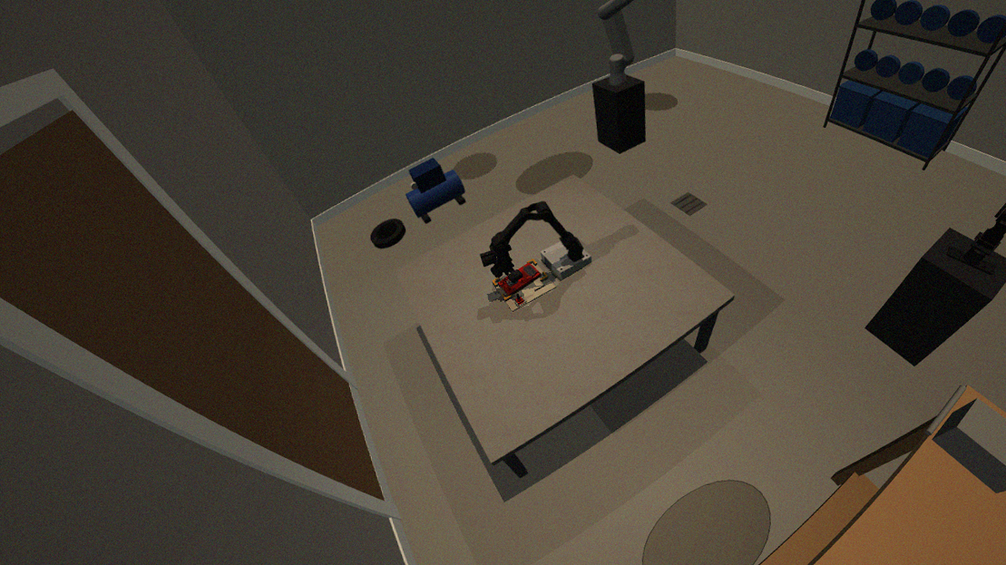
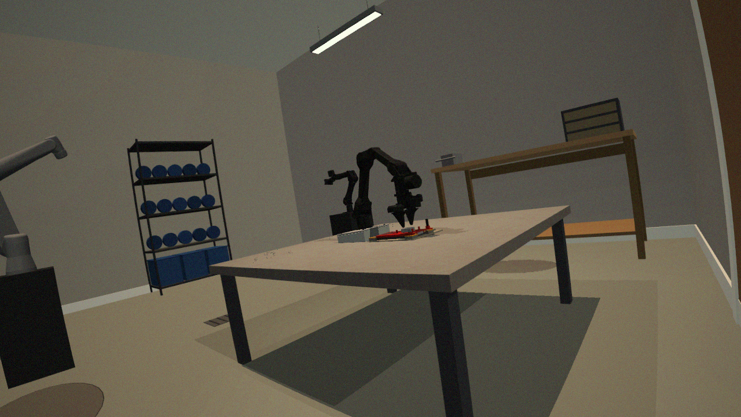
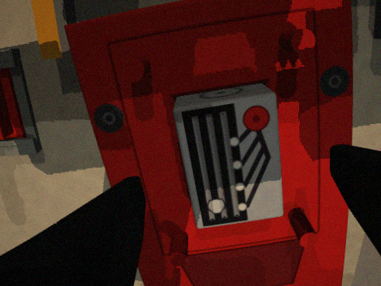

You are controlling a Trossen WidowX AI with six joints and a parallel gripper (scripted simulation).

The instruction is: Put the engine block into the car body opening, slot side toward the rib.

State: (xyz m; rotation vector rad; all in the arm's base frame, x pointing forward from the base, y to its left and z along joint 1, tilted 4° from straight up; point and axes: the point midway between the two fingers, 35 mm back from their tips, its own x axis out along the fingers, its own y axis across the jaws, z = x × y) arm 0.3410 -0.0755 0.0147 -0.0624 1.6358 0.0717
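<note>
Now: gripper tip 2 cm above the grey engine block.
</note>
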